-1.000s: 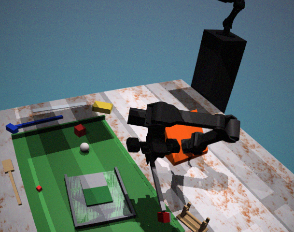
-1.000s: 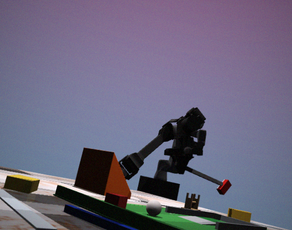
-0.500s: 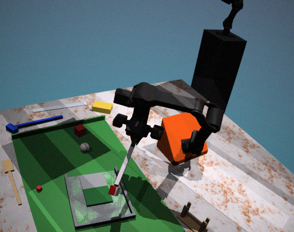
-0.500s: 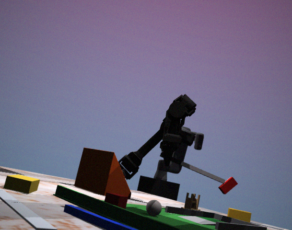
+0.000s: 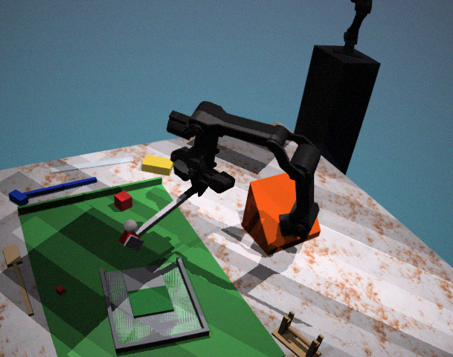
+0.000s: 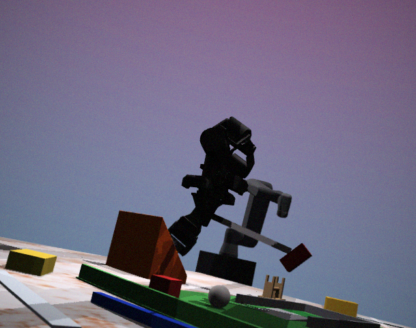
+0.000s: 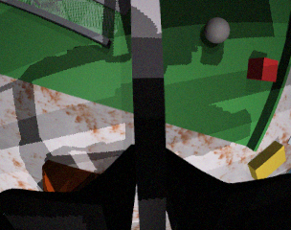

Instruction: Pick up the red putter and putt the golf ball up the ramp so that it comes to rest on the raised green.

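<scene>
Now: the red putter 11 cm ahead of my gripper tip and 5 cm to the left of it. Round my gripper tip: green mat (22 cm ahead, 10 cm to the left, 16 cm below); then golf ball (17 cm ahead, 7 cm to the right, 13 cm below); then red cube (16 cm ahead, 19 cm to the right, 14 cm below).
</scene>
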